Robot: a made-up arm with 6 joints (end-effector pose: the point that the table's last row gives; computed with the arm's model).
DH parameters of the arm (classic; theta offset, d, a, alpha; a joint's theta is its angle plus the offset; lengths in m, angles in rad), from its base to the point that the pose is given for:
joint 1: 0 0.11 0 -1.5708
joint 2: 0.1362 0 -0.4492 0
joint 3: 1.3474 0 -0.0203 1.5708
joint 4: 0 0.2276 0 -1.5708
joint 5: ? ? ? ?
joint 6: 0 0.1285 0 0
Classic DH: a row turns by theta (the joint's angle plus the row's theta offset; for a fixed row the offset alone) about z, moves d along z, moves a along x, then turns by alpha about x.
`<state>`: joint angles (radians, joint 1 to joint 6).
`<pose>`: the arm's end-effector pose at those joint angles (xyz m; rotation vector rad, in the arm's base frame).
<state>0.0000 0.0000 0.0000 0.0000 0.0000 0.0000</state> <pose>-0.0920 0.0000 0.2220 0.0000 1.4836 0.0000</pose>
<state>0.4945 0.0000 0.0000 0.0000 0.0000 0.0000</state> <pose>-0.0810 -0.0437 0.2220 -0.3662 1.4509 0.3996</pose>
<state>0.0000 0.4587 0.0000 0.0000 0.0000 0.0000</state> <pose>-0.0329 0.0000 0.2512 0.0000 1.9423 0.0000</pose>
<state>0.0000 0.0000 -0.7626 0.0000 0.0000 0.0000</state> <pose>-0.2251 0.0000 0.4517 0.0000 0.7210 0.0000</pose>
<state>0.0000 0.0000 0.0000 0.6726 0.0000 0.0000</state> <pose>-0.0920 0.0001 0.2221 0.4974 1.4229 0.5428</pose>
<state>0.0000 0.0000 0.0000 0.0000 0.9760 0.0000</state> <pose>-0.1392 0.0000 0.1112 0.0000 2.4596 0.0000</pose>
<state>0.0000 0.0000 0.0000 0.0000 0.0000 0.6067</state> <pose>-0.0920 0.0000 0.2220 0.4489 1.4343 0.4899</pose>
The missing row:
joint 5: 0 0 0.0002 1.5708
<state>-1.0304 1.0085 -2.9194 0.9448 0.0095 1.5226</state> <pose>-0.1796 0.3015 0.8350 -0.4510 0.0896 1.4124</pose>
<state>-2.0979 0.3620 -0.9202 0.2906 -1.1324 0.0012</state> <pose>0.0961 0.2313 0.5997 -0.0635 -0.3742 -1.9259</pose>
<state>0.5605 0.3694 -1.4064 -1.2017 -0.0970 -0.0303</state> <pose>-0.2278 -0.1295 0.6589 -0.3834 0.1908 -0.6413</pose>
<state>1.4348 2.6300 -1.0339 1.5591 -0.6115 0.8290</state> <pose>0.1352 0.4454 -0.0563 1.1991 2.2677 0.3543</pose>
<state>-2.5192 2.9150 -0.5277 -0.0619 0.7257 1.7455</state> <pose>-0.1520 -0.1026 -0.0474 -1.4934 0.8553 -0.5778</pose>
